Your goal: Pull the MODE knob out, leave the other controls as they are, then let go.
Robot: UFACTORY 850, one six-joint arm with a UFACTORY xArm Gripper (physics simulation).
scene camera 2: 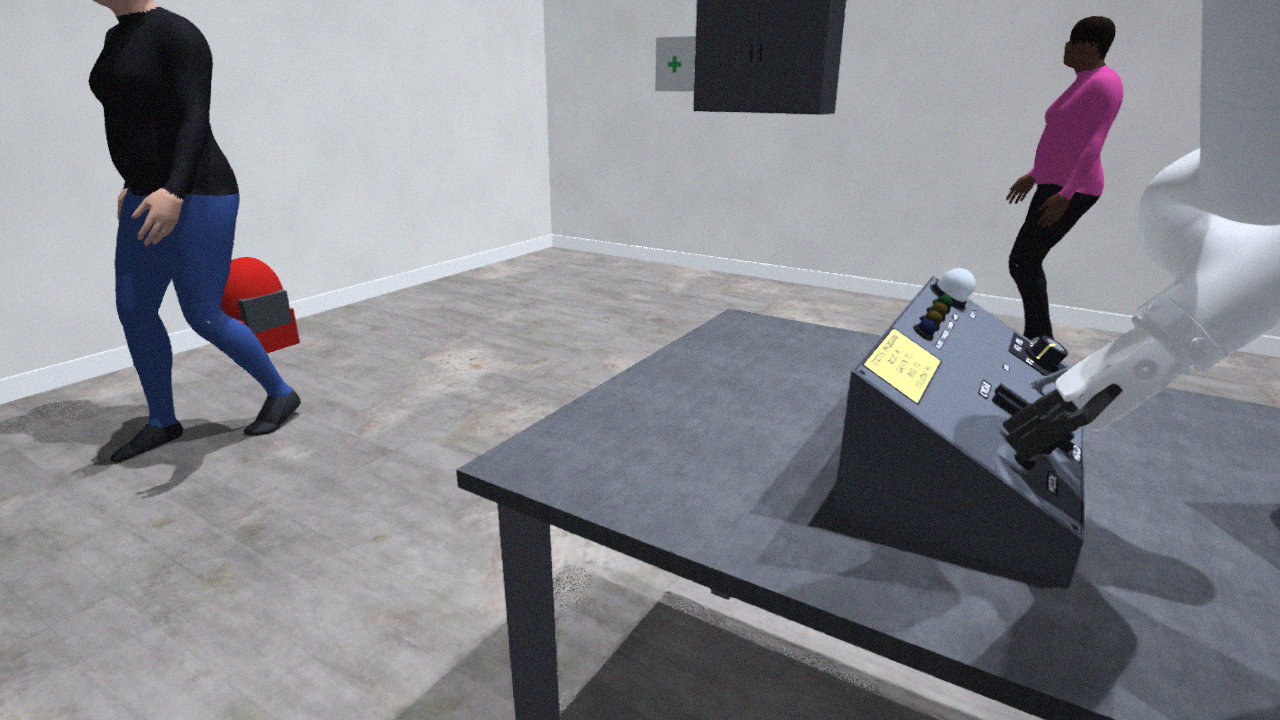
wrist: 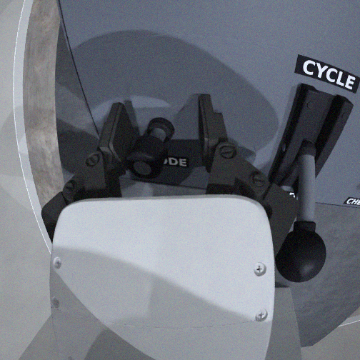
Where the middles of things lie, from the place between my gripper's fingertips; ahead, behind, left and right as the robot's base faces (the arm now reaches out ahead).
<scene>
The cycle lever [wrist: 301,256] is 110 mm to the right of my hand, 60 mm behind it and 20 mm above it. The rest, counted from my hand: grey console [wrist: 277,80] (170 mm to the right, 60 mm ahead, 10 mm below).
</scene>
